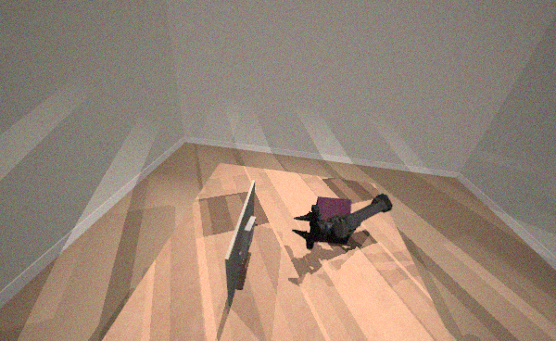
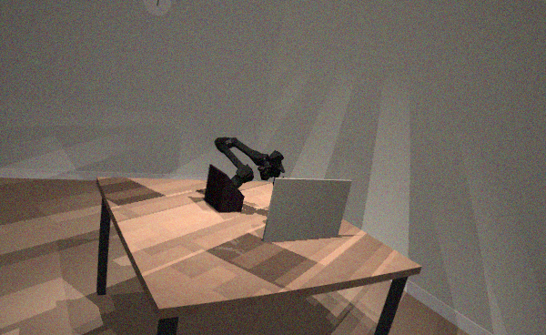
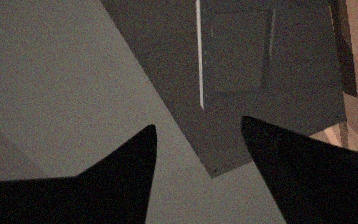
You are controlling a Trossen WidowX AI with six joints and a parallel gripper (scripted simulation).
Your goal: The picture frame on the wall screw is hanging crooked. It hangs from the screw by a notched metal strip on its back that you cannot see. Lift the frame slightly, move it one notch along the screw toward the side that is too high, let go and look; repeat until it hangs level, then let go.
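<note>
The picture frame is 20 cm ahead of my gripper tip and 9 cm below it. Round my gripper tip: grey wall panel (21 cm ahead, 9 cm below).
</note>
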